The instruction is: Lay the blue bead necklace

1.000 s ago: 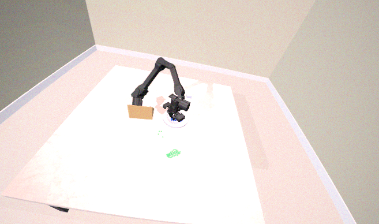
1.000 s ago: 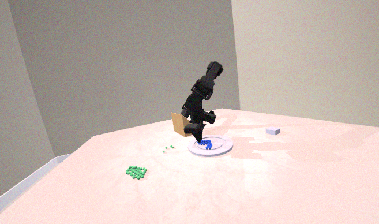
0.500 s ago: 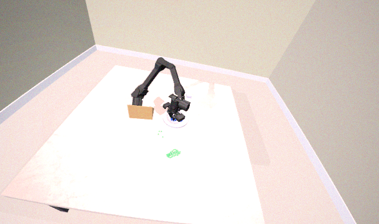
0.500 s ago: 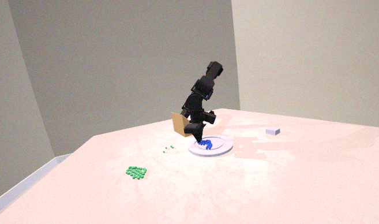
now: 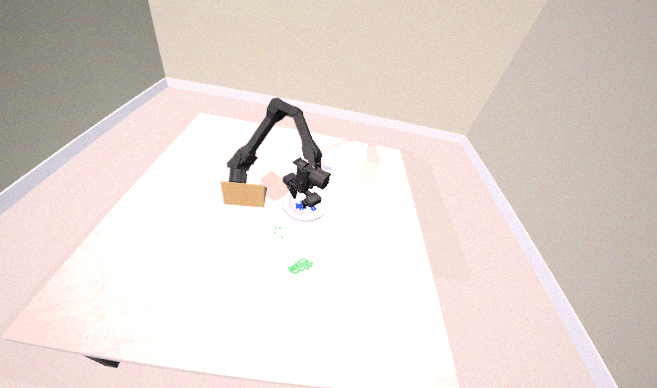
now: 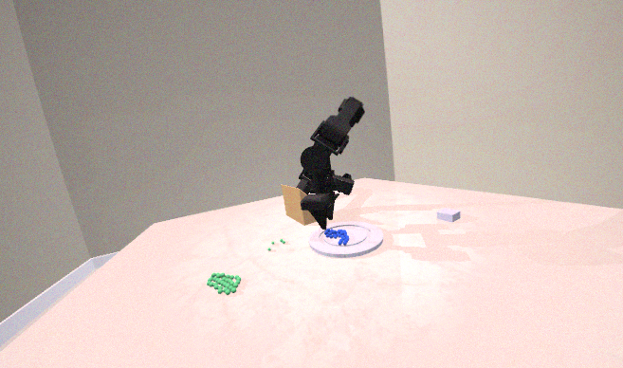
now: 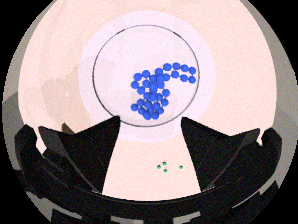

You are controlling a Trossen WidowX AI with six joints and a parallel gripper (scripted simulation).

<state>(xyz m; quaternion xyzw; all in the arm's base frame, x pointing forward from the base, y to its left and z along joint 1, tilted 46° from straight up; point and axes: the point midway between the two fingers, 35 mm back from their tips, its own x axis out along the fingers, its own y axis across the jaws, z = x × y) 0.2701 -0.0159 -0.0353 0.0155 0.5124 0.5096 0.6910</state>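
The round white bead board lies 30 mm ahead of my gripper tip, 30 mm to the left of it and 40 mm below it. Also, from my gripper tip: small grey block (130 mm ahead, 330 mm to the left, 30 mm below).
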